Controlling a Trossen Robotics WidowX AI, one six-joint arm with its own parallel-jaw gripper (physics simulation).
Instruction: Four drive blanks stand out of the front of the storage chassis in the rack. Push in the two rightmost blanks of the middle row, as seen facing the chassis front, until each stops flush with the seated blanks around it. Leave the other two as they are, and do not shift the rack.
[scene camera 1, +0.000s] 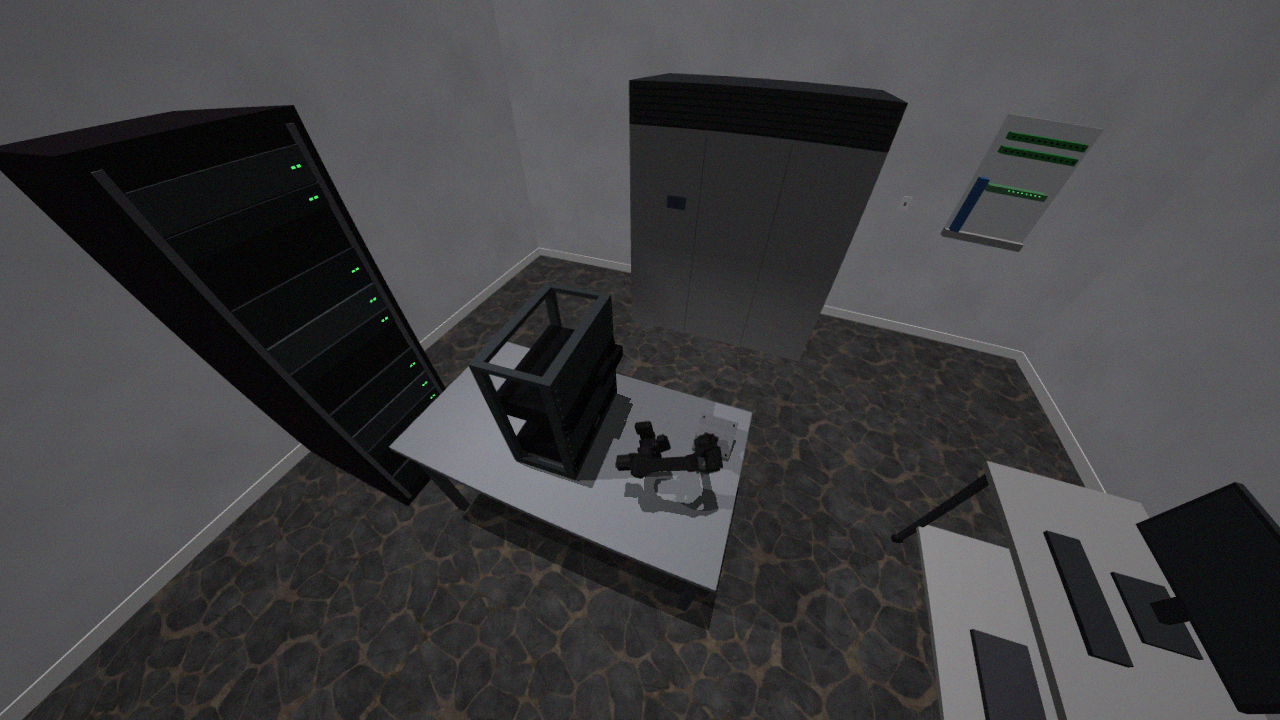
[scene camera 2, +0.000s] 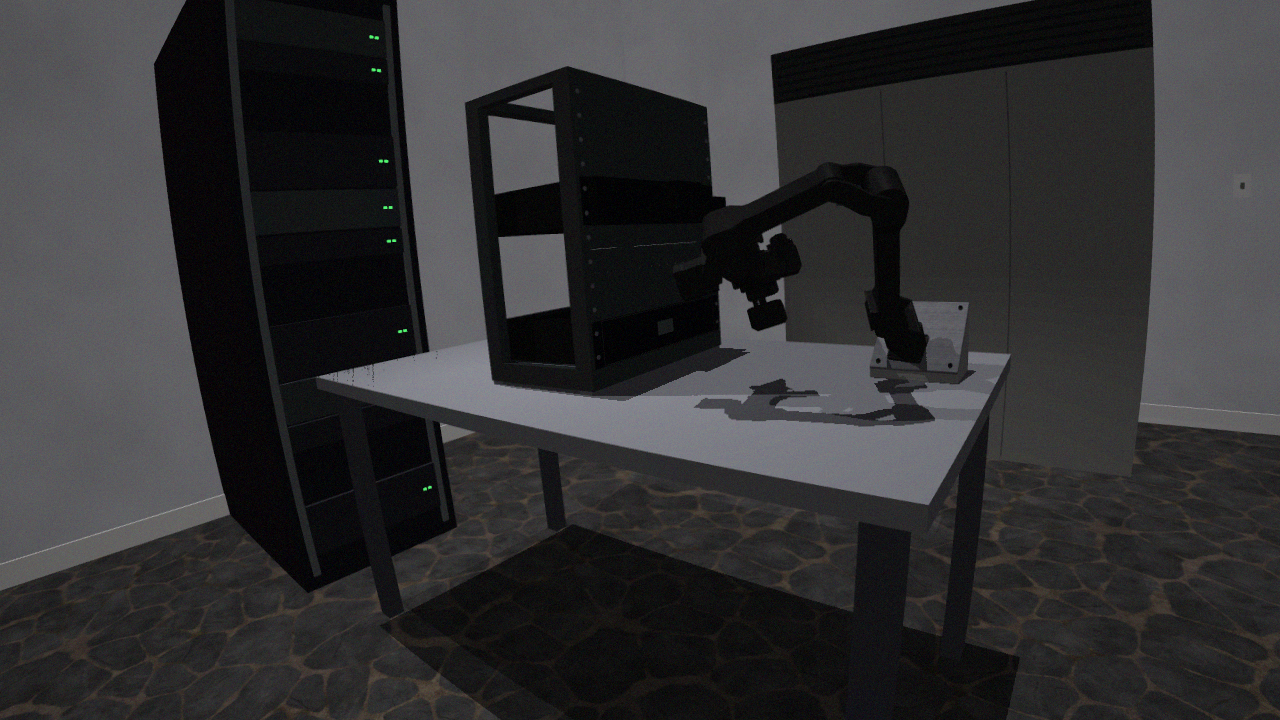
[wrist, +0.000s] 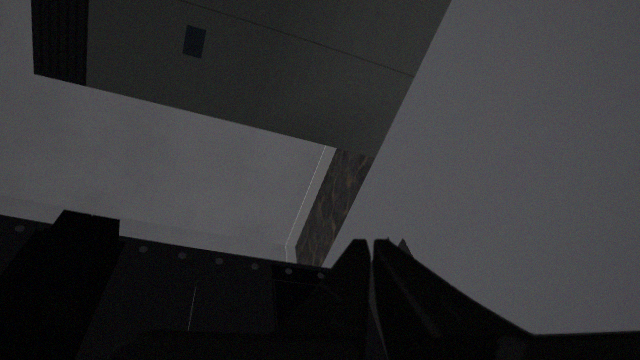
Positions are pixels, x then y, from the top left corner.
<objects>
my gripper: scene camera 1 651, 427; scene camera 2 768, 283; wrist 369, 252
rack: scene camera 1; scene camera 2; wrist 77, 282
same spot on rack: (scene camera 2: 634, 165) = (scene camera 1: 581, 382)
</objects>
